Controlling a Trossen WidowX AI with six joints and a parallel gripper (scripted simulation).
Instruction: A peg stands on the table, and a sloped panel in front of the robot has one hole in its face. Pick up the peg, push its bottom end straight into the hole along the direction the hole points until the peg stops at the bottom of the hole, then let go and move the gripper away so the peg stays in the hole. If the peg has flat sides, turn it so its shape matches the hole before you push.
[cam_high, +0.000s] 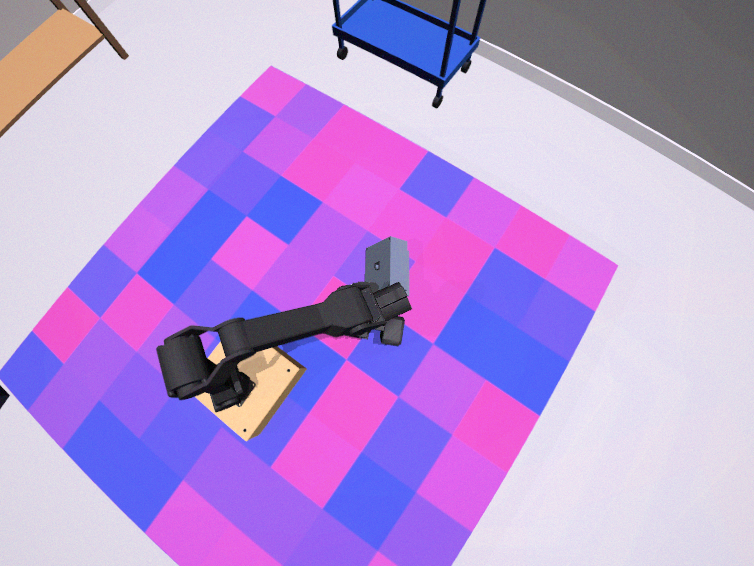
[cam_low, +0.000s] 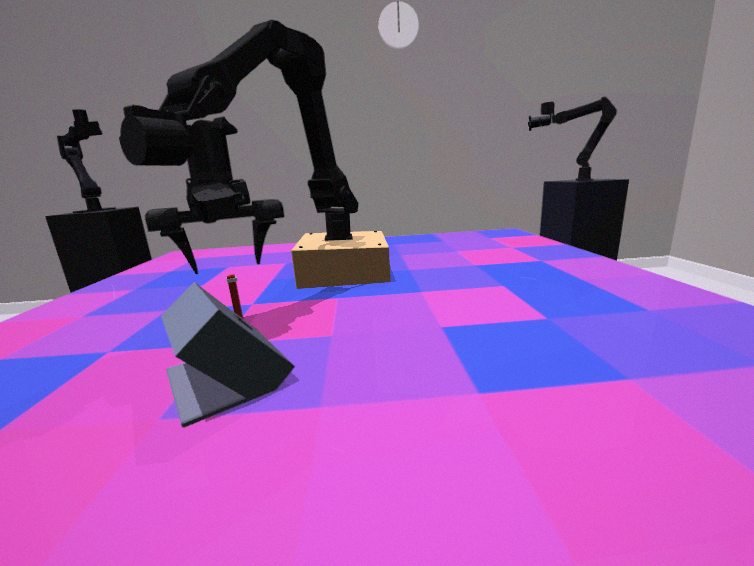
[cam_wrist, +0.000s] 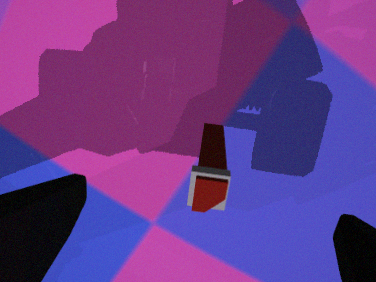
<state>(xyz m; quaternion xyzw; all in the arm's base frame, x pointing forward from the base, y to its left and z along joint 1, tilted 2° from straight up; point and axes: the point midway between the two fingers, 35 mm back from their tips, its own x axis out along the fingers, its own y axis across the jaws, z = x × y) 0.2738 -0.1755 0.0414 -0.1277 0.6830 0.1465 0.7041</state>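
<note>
My gripper tip is now 40 mm above the red peg. From my gripper tip the other things lie so: sloped panel: 170 mm ahead, 40 mm to the left, 50 mm below.
</note>
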